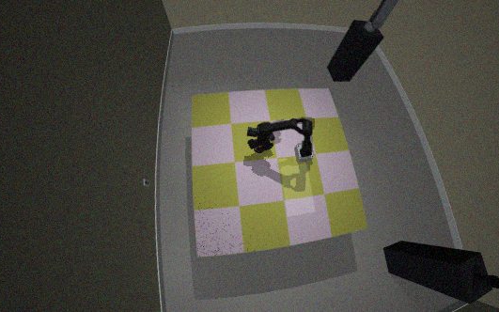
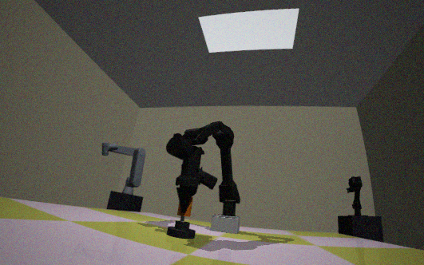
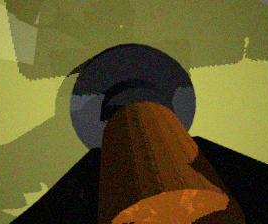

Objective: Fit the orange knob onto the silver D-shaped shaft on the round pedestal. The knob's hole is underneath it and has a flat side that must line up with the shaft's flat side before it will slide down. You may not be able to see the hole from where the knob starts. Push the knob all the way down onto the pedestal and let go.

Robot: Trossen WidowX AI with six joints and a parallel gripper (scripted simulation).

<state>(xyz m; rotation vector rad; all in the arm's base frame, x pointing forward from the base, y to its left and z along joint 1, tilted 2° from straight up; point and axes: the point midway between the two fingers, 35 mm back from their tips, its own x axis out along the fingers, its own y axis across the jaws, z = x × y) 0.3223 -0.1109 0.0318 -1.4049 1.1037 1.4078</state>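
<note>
Right now my gripper tip is 3 cm below the orange knob. From my gripper tip the other things lie so: round dark pedestal: 4 cm below.
</note>
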